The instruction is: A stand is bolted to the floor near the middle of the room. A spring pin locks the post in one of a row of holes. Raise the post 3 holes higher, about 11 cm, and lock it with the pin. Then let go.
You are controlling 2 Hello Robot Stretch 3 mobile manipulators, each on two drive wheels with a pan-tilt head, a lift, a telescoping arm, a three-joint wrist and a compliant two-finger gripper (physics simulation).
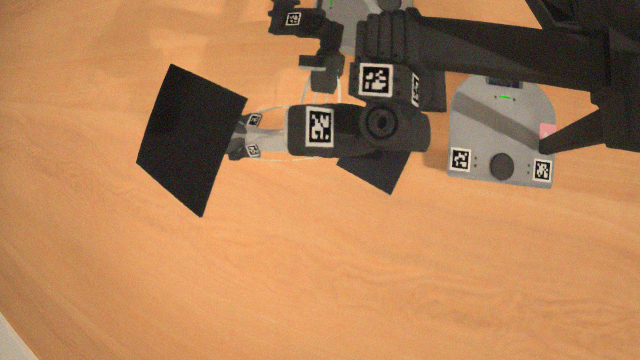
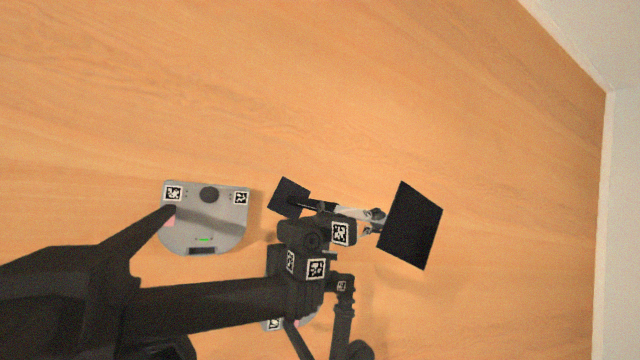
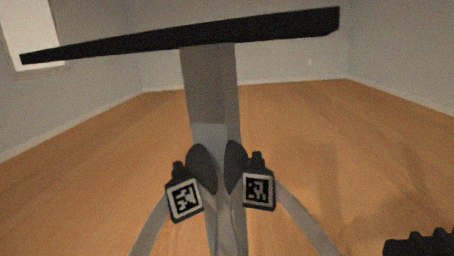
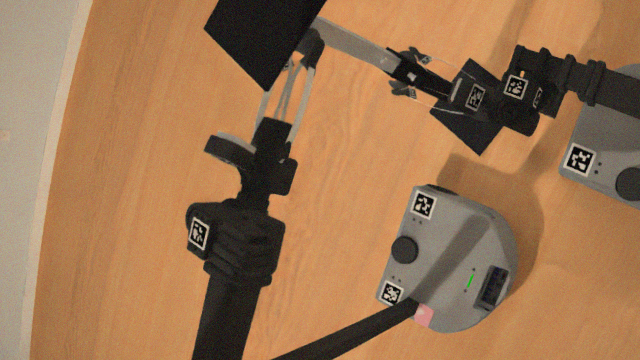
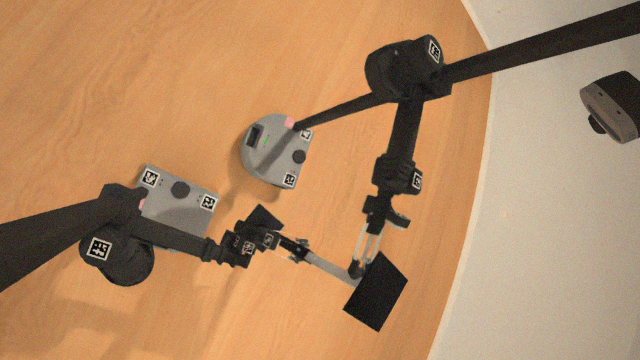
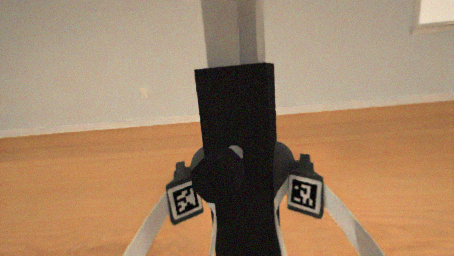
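Observation:
The stand's grey post [image 1: 270, 141] [image 3: 207, 85] [image 4: 350, 40] [image 5: 327, 267] [image 6: 222, 30] rises upright from the black sleeve [image 6: 240, 110] [image 4: 426, 81] to the flat black plate [image 1: 195, 140] [image 2: 410, 225] [image 3: 180, 37]. The r1 gripper [image 1: 239, 136] [image 3: 221, 170] is at the post below the plate; its cups are close together and appear to pinch the post's near side. The r2 gripper [image 4: 408, 71] [image 6: 240, 167] is lower, with its cups against both sides of the sleeve. The round black pin knob [image 6: 220, 175] overlaps its left cup; a bit of silver shaft shows. The holes are hidden.
The stand's dark foot plate [image 1: 375, 175] [image 2: 287, 195] [image 4: 472, 136] is on the floor. The r1 base [image 1: 500, 125] [image 4: 450, 260] and r2 base [image 5: 180, 210] stand to the side, near each other. A wall [image 2: 622, 200] [image 5: 540, 225] rises beyond the plate.

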